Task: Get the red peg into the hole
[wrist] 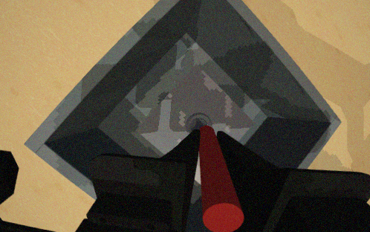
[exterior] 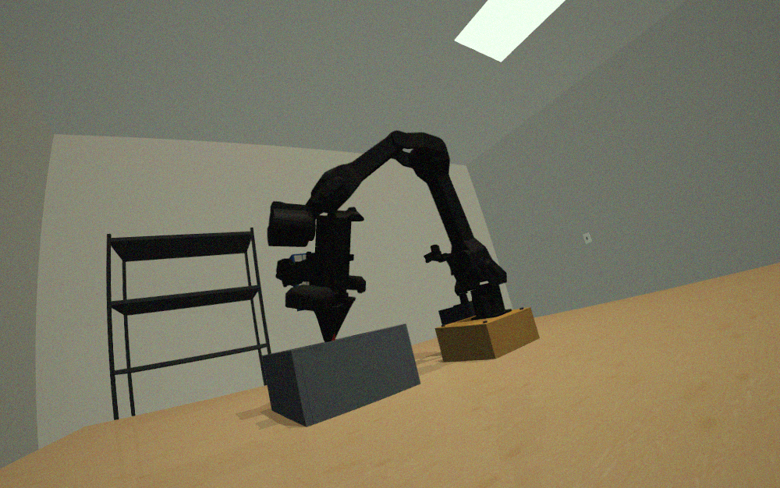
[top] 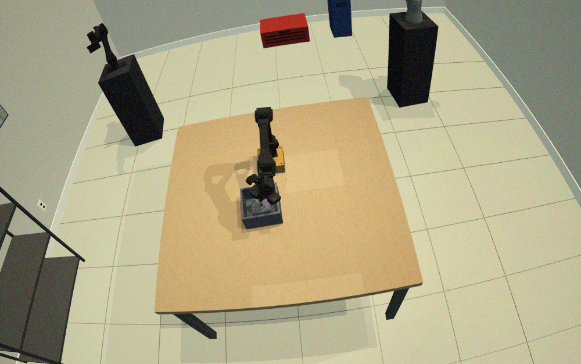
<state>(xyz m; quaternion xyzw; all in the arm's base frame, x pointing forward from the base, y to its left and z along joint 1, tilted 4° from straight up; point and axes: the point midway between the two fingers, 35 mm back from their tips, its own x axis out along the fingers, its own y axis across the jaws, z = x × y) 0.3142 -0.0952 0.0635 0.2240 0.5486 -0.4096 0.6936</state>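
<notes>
Now: gripper tip 10 mm to the right of the red peg and 30 mm below it. The rest, counted from my gripper tip: dark grey box: 70 mm below; then light grey plate: 50 mm below.
</notes>
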